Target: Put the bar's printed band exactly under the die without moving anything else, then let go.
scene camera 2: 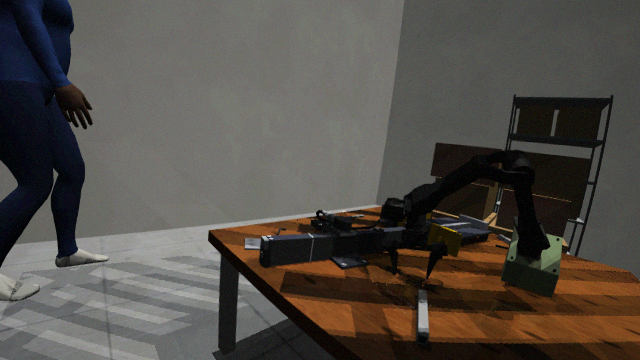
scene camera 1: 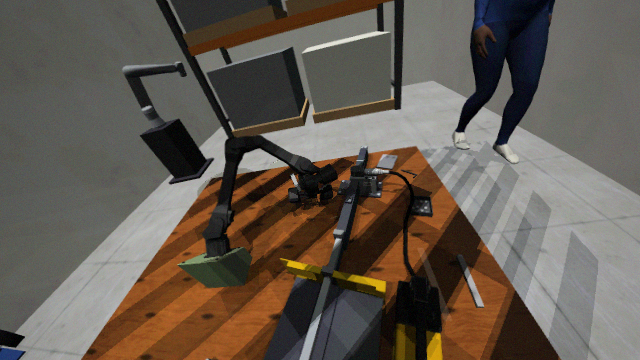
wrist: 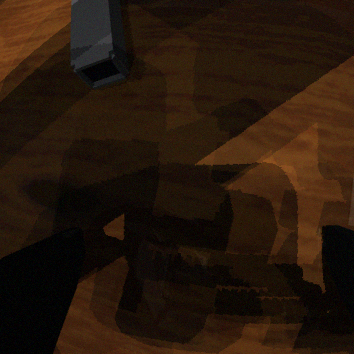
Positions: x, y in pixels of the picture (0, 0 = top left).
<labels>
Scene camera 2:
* my gripper: 410, 276
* die block: 343, 248
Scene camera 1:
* yellow and black tool: 418, 317
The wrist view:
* my gripper: 209, 241
</labels>
